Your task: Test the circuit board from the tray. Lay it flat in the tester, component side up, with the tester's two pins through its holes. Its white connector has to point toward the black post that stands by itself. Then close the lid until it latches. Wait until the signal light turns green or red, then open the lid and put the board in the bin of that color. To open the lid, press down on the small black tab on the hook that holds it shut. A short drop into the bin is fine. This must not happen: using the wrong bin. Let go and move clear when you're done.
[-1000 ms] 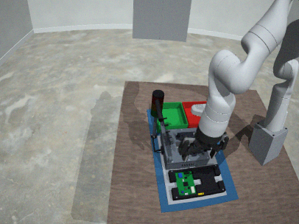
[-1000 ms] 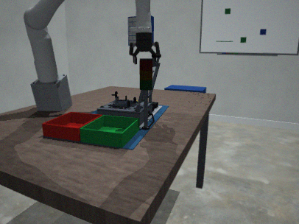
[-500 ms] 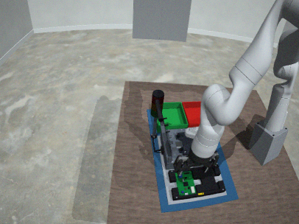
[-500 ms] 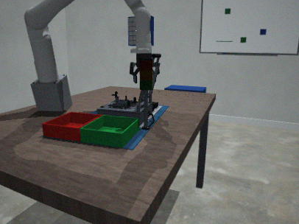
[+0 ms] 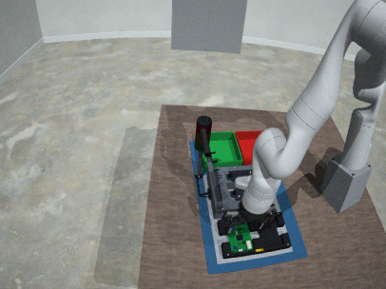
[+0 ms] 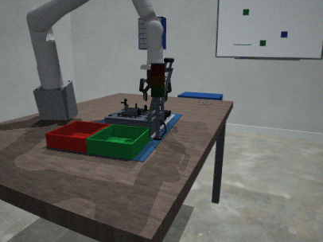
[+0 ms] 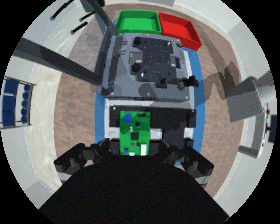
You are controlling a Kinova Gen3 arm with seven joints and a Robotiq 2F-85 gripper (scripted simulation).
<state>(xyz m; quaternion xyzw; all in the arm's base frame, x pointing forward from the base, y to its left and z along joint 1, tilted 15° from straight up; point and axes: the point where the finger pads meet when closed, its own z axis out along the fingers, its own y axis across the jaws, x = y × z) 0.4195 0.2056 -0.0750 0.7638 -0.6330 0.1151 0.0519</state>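
Now: hand 60 mm above the green circuit board. The rest, counted from my hand: clear lid 160 mm to the right, 110 mm ahead, 100 mm above; red bin 390 mm to the right, 80 mm behind, 70 mm below; green bin 370 mm to the right, 70 mm below, 70 mm ahead.
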